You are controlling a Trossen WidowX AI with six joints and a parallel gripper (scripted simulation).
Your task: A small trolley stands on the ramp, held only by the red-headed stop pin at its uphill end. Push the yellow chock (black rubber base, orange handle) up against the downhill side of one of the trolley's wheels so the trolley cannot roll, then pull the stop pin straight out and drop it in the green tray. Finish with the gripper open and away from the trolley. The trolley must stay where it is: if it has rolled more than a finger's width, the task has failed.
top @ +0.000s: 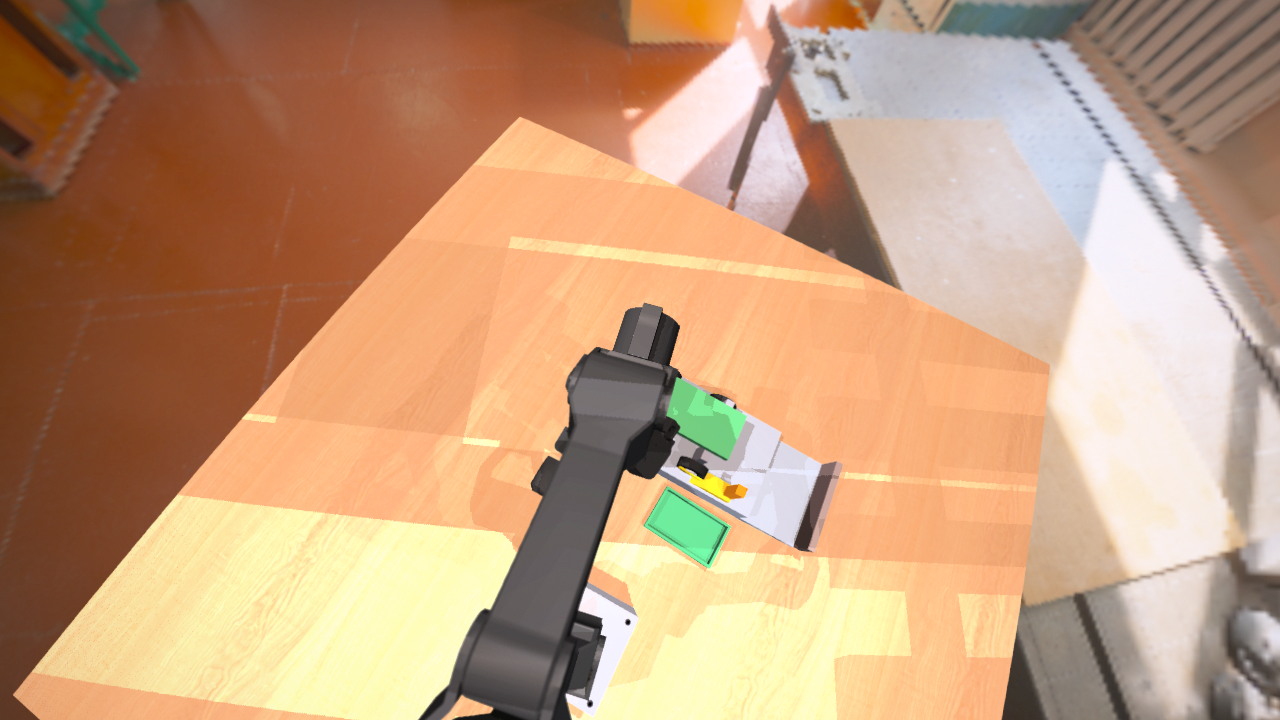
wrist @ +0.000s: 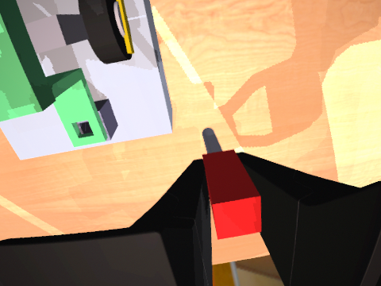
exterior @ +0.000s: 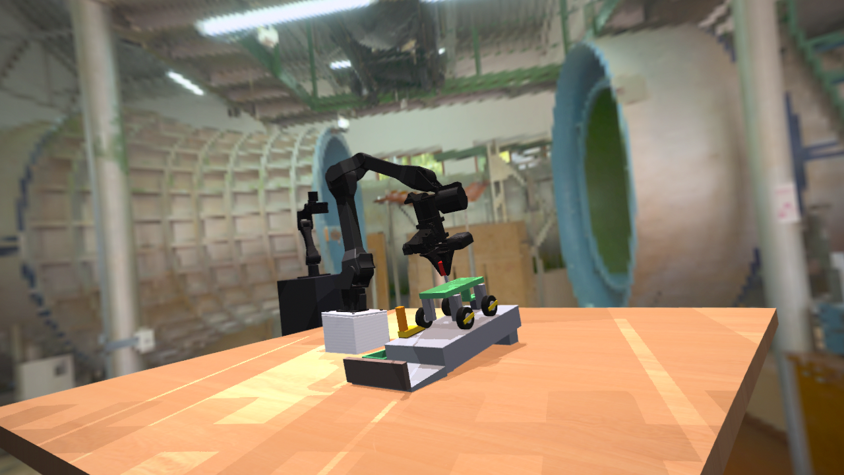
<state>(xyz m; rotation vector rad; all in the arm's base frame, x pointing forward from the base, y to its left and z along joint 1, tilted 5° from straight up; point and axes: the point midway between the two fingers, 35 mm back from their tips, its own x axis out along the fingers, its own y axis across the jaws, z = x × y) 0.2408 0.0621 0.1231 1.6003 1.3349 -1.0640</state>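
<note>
The green tray is 50 mm behind my gripper tip, 190 mm to the right of it and 180 mm below it. Round my gripper tip: stop pin right at my gripper tip; trolley 90 mm ahead, 120 mm to the right, 60 mm below; grey ramp 80 mm ahead, 130 mm to the right, 120 mm below.
</note>
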